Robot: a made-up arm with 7 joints. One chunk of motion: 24 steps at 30 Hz.
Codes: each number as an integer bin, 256 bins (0 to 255) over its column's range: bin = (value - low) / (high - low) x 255, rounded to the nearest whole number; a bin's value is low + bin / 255 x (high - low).
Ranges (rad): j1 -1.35..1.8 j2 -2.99..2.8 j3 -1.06..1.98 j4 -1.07..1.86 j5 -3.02..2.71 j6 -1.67..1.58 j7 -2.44..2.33
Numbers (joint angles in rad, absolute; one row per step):
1: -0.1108 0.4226 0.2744 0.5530 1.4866 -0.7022 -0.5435
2: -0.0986 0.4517 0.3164 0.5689 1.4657 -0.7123 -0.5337
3: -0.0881 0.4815 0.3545 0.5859 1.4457 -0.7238 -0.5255
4: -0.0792 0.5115 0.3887 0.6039 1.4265 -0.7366 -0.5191
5: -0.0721 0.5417 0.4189 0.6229 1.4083 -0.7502 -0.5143
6: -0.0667 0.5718 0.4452 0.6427 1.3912 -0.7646 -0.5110
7: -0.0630 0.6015 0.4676 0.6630 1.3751 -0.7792 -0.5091
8: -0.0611 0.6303 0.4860 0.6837 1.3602 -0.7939 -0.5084
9: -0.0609 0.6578 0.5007 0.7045 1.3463 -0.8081 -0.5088
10: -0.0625 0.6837 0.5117 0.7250 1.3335 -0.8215 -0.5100
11: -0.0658 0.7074 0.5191 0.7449 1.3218 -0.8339 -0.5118
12: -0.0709 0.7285 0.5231 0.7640 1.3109 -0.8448 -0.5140
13: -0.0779 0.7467 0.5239 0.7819 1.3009 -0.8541 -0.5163
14: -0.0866 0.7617 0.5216 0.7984 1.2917 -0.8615 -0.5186
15: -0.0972 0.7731 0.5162 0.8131 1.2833 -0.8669 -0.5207
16: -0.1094 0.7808 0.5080 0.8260 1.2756 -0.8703 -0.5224
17: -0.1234 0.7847 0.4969 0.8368 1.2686 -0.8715 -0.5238
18: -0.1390 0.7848 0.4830 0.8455 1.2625 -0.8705 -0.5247
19: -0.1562 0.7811 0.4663 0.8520 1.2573 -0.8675 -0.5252
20: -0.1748 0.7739 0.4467 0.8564 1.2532 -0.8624 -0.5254
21: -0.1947 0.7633 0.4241 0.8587 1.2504 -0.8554 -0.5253
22: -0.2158 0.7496 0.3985 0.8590 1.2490 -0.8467 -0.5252
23: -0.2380 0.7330 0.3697 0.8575 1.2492 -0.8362 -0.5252
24: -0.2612 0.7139 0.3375 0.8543 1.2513 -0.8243 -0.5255
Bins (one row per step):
1: 100 150 112 141 201 76 101
2: 101 152 115 143 200 75 102
3: 102 153 119 144 199 74 102
4: 103 154 122 146 198 73 103
5: 103 156 124 147 197 72 103
6: 104 157 126 149 196 71 103
7: 104 158 128 151 196 70 103
8: 104 159 130 153 195 69 103
9: 104 161 131 154 194 68 103
10: 104 162 132 156 194 67 103
11: 104 163 132 158 193 66 103
12: 104 164 133 160 193 65 103
13: 103 165 133 161 192 64 103
14: 102 165 133 163 192 63 103
15: 101 166 132 164 192 63 103
16: 100 166 132 165 191 63 103
17: 99 166 131 166 191 63 102
18: 98 166 129 167 191 63 102
19: 97 166 128 167 190 63 102
20: 95 166 126 168 190 63 102
21: 94 165 124 168 190 64 102
22: 92 165 122 168 190 65 102
23: 90 164 120 168 190 65 102
24: 88 163 117 167 190 66 102

